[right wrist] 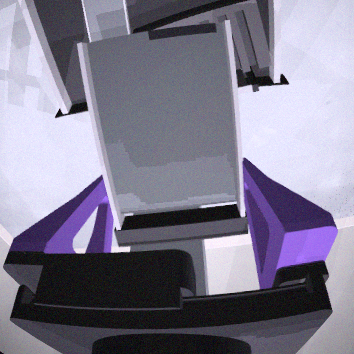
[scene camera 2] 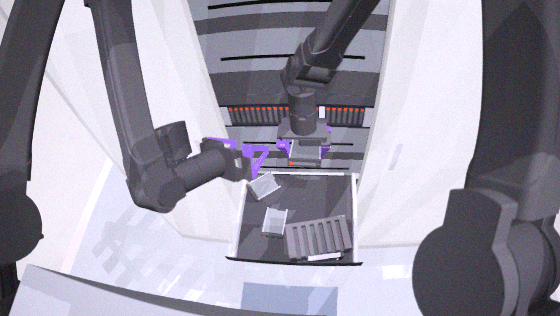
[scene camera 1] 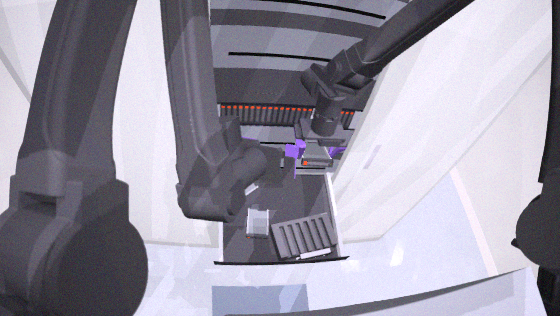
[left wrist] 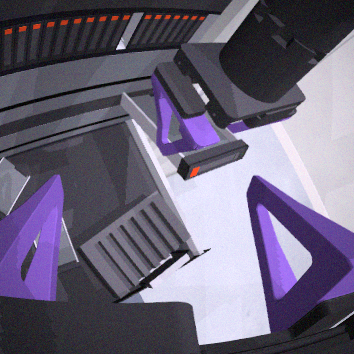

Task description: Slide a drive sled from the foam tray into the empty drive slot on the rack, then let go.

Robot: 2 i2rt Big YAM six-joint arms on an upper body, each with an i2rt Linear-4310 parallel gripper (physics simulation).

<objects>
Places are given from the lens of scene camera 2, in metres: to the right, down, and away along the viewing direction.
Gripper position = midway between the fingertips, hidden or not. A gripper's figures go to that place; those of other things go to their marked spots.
my left gripper (scene camera 2: 251, 145): -0.06, -0.03, 0.61
my right gripper (scene camera 2: 305, 157): 0.06, 0.00, 0.69
white cabinet wall (scene camera 2: 431, 139): 0.53, -0.06, 0.85
</objects>
